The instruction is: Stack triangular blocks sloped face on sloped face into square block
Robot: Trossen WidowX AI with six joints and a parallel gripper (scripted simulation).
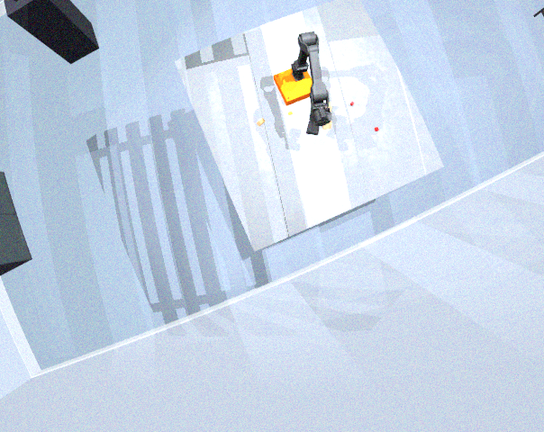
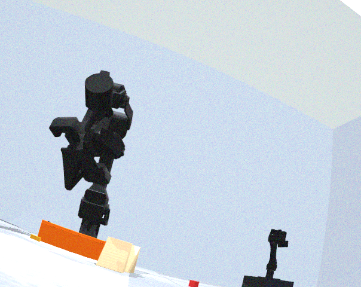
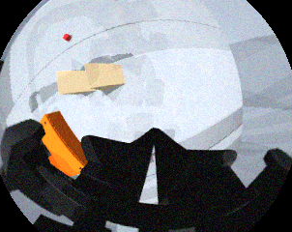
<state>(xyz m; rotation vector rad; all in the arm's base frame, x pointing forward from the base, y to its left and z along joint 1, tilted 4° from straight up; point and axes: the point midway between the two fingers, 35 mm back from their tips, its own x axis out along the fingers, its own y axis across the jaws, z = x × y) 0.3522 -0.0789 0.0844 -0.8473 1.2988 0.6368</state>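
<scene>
Right now my gripper tip is 4 cm past the boxy block, 13 cm to the right of it and 10 cm above it.
</scene>
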